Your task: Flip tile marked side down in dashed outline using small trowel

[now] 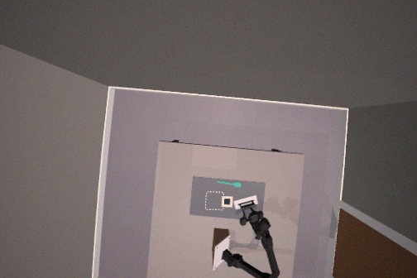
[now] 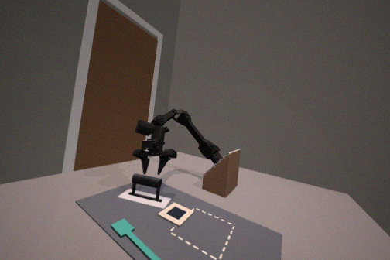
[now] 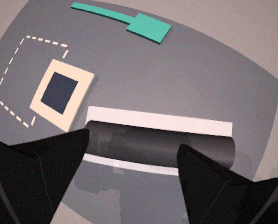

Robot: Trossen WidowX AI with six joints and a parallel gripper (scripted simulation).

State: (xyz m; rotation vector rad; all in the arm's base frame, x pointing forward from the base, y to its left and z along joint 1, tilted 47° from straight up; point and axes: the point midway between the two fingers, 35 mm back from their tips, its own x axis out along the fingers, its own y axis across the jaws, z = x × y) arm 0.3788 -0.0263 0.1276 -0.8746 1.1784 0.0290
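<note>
Right now the tile is 20 mm behind my gripper tip, 150 mm to the left of it and 100 mm below it. The rest, counted from my gripper tip: grey mat (150 mm to the left, 120 mm below); teal trowel (140 mm ahead, 140 mm to the left, 100 mm below).
</note>
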